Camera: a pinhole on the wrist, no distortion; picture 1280 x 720 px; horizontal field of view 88.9 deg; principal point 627.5 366.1 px. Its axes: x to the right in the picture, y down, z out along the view. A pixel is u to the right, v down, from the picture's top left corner.
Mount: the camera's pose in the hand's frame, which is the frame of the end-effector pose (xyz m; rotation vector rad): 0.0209 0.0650 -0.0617 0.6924 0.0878 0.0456
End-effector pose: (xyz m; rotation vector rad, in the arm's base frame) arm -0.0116 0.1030 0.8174 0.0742 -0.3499 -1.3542
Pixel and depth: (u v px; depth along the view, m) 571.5 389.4 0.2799
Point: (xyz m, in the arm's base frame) -0.1546 0.0804 0.9472
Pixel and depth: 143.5 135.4 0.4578
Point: -0.4709 0.3124 0.8641
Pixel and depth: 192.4 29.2 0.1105
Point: -0.0673 0.1293 0.7871
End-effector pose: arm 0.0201 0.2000 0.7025 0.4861 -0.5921 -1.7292
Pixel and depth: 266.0 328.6 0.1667
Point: -0.0492 0.2724 0.7209
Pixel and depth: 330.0 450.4 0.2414
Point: -0.1111 0.2975 0.7764
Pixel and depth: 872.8 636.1 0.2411
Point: -0.1237 0.0954 0.8396
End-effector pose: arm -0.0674 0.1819 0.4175 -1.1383 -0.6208 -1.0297
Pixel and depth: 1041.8 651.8 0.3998
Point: 0.0631 0.3929 0.8063
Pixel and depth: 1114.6 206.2 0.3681
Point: -0.1094 0.1902 0.8375
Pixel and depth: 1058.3 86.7 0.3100
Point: -0.1482 0.1527 0.7527
